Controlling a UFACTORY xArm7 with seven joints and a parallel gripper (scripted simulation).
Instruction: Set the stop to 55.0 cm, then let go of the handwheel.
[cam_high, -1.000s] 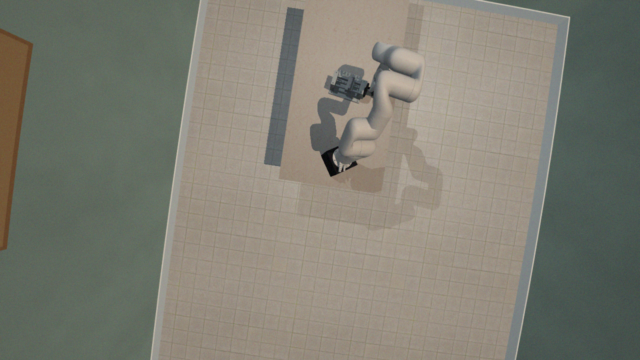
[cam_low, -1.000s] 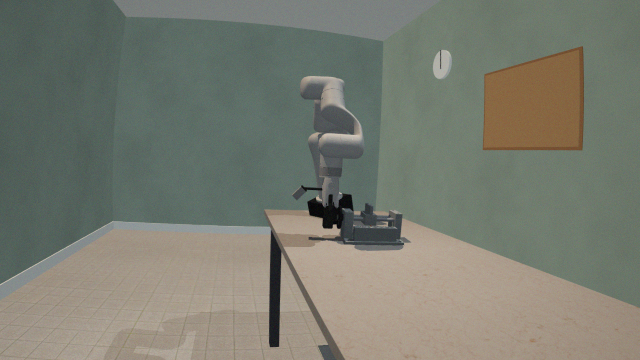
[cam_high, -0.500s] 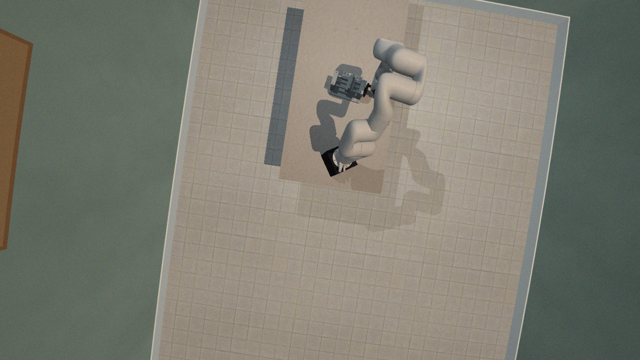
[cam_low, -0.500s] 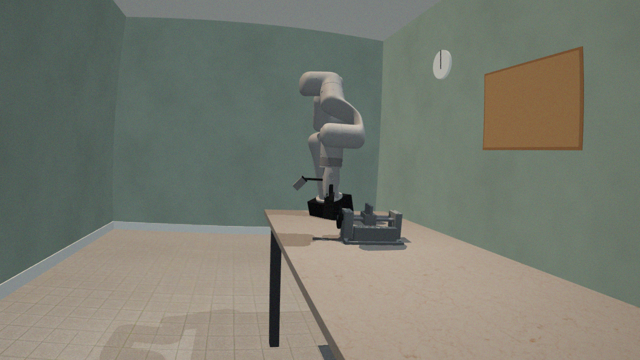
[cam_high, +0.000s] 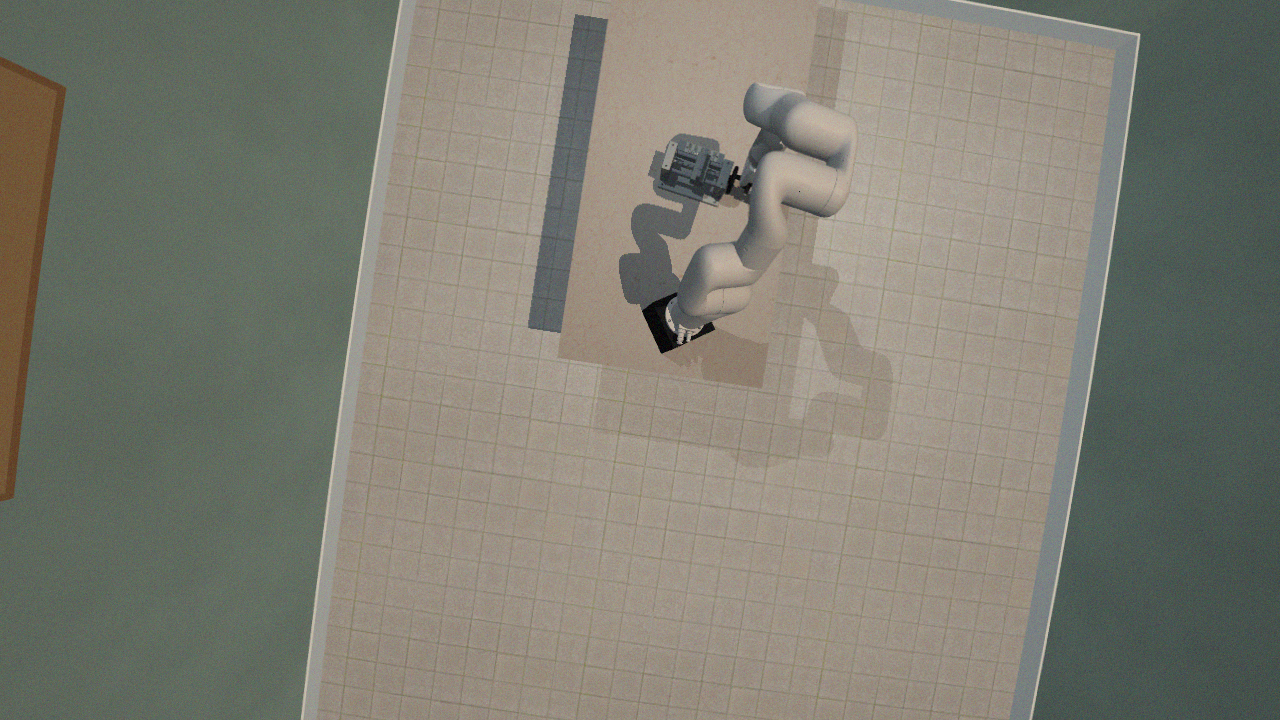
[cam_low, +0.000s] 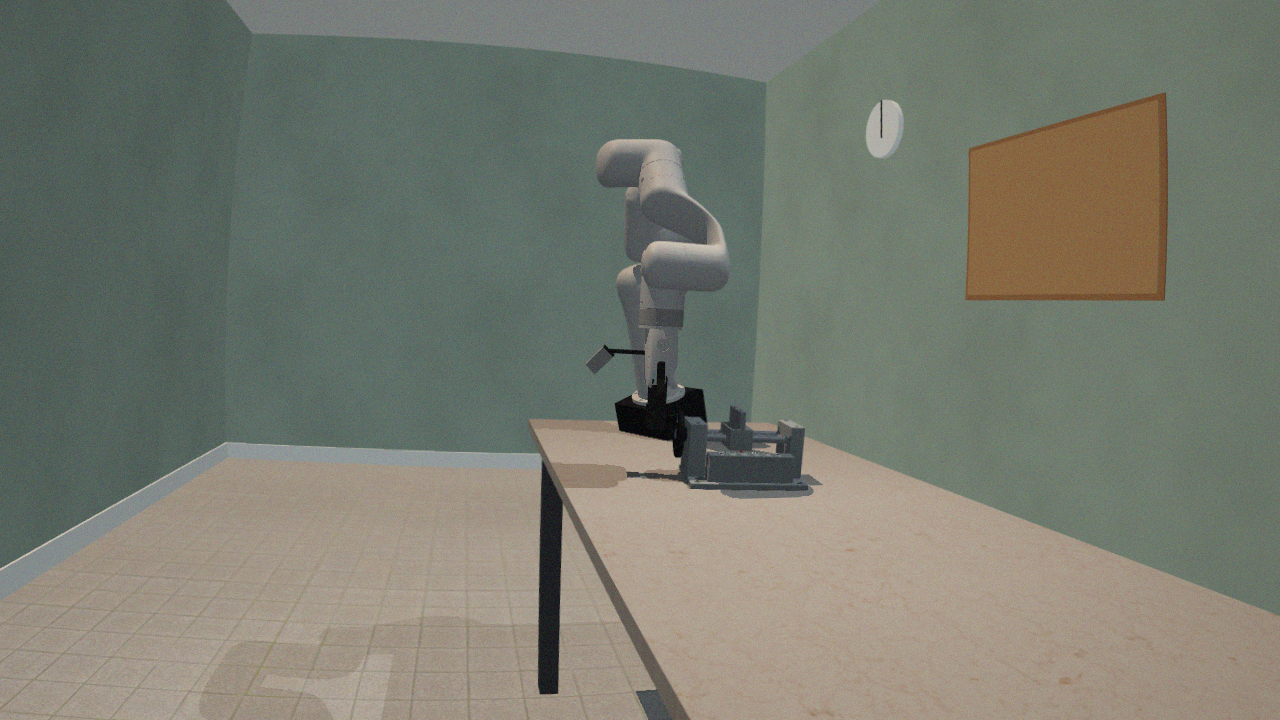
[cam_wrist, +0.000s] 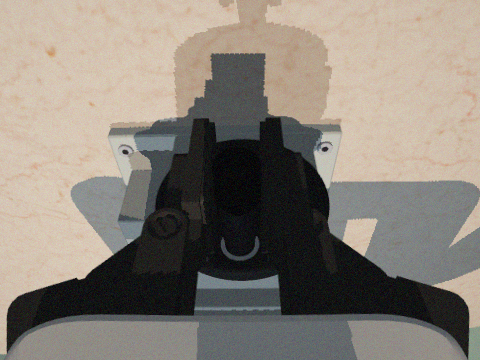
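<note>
Now: hand 3 cm short of the stop block, 14 cm to the right of it and 1 cm above it. Also, from my hand: crank handle (1 cm to the left); then black handwheel (2 cm to the left, 1 cm below).
</note>
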